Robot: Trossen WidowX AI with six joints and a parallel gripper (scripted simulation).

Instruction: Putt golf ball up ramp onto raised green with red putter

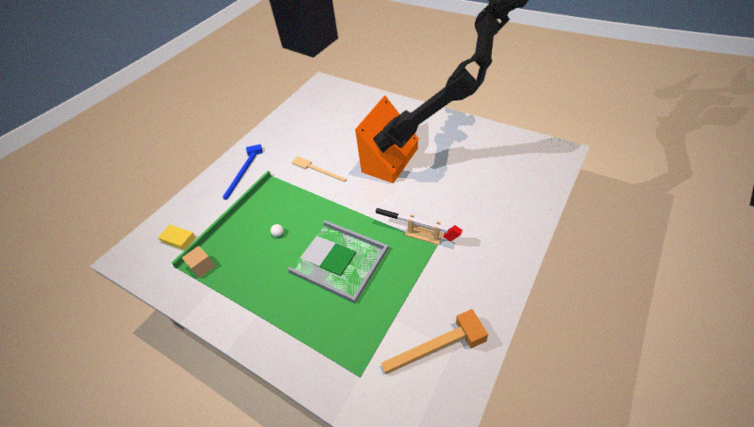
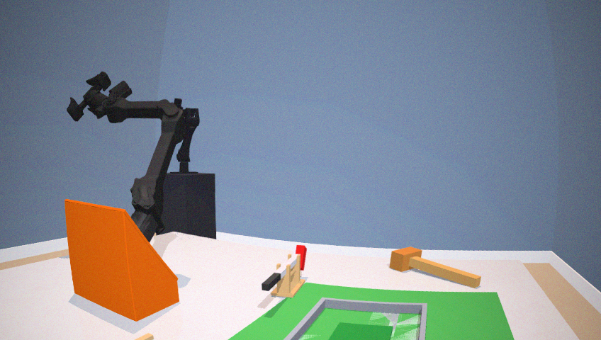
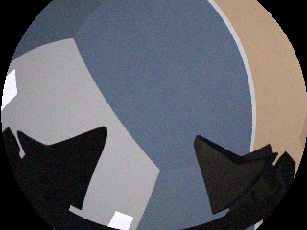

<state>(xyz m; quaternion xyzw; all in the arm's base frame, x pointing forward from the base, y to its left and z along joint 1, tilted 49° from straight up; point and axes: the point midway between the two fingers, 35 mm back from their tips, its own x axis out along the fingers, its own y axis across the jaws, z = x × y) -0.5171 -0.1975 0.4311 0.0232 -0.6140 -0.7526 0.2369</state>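
Right now my gripper tip is 790 mm short of the wooden rack, 100 mm to the right of it and 500 mm above it. Also, from my gripper tip: green mat (1060 mm ahead, 190 mm to the right, 540 mm below); blue putter (880 mm ahead, 680 mm to the right, 520 mm below); golf ball (1040 mm ahead, 330 mm to the right, 510 mm below).
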